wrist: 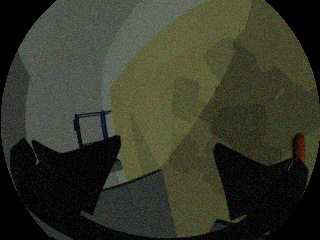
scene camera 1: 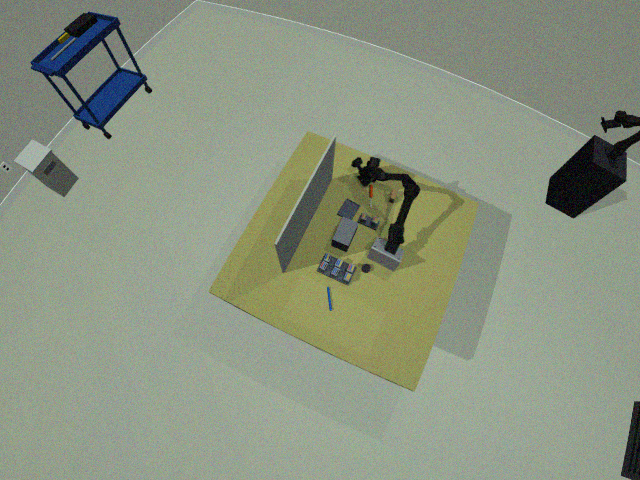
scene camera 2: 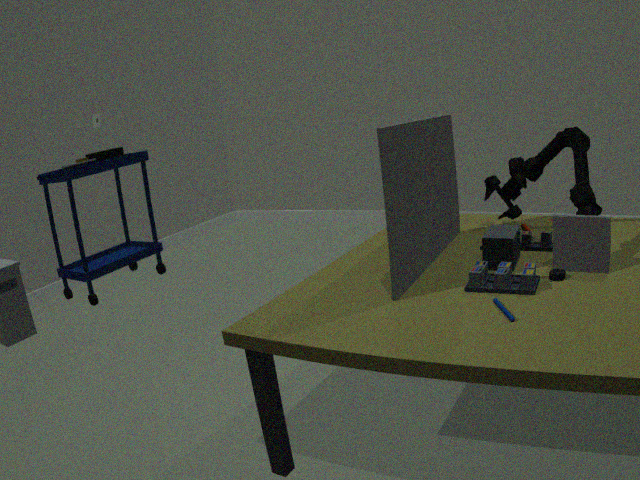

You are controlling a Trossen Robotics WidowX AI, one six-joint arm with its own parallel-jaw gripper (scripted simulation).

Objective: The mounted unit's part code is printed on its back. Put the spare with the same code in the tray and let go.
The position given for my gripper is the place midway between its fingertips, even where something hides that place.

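There is a mounted unit [scene camera 2: 500, 243] in this scene. My gripper [scene camera 2: 491, 209] can be seen too, and it appears again in the wrist view [wrist: 169, 145]; the gripper is open and holds nothing.
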